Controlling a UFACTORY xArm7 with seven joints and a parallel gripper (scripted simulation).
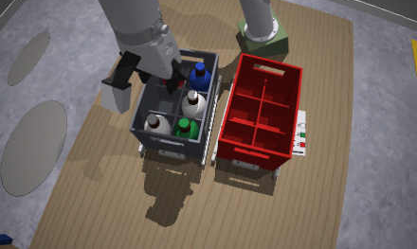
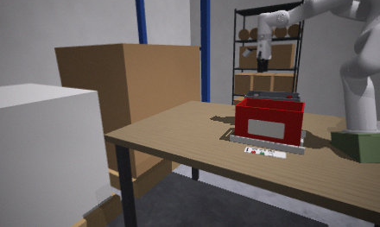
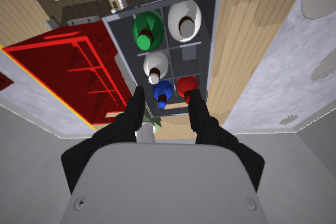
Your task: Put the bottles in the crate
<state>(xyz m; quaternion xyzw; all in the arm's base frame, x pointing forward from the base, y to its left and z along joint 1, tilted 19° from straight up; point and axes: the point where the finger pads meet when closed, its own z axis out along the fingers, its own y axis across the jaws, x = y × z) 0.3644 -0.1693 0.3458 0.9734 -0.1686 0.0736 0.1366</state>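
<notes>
Right now the red-label bottle is 15 cm behind my hand, 2 cm to the right of it and 23 cm below it. Also, from my hand: green bottle (3 cm ahead, 4 cm to the left, 23 cm below); then blue-label bottle (14 cm behind, 7 cm to the left, 23 cm below); then grey crate (6 cm behind, 1 cm to the left, 23 cm below).
</notes>
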